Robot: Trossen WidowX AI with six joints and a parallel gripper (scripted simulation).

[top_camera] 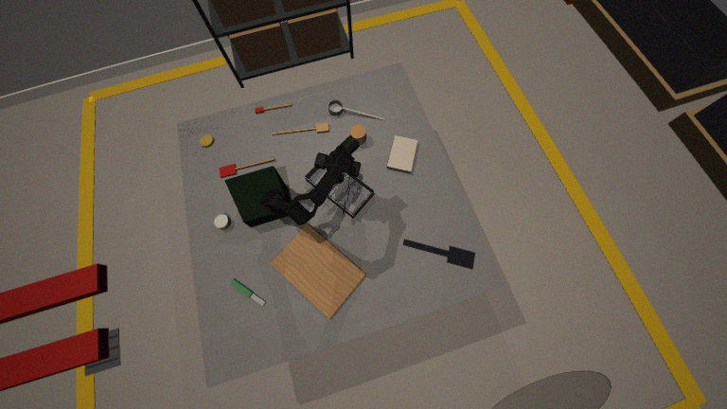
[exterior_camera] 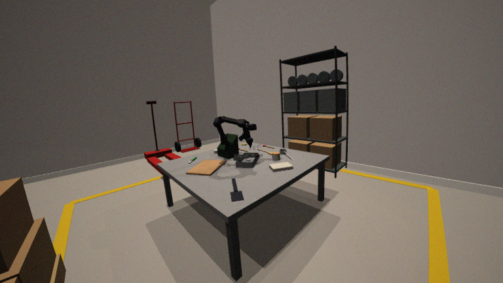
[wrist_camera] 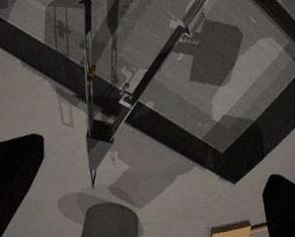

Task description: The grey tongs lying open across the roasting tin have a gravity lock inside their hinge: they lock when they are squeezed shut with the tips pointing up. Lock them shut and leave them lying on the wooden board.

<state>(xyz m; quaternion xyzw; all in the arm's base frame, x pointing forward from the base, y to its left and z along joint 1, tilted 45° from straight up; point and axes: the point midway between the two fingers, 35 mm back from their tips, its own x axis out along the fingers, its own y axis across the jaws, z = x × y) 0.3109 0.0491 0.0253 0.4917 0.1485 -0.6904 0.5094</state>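
Right now my gripper tip is 140 mm above the roasting tin, 20 mm to the left of it and 10 mm past it. Also, from my gripper tip: wooden board 360 mm to the right, 220 mm behind, 160 mm below; white block 330 mm ahead, 150 mm below, 50 mm to the left; red spatula 460 mm behind, 250 mm to the left, 160 mm below.
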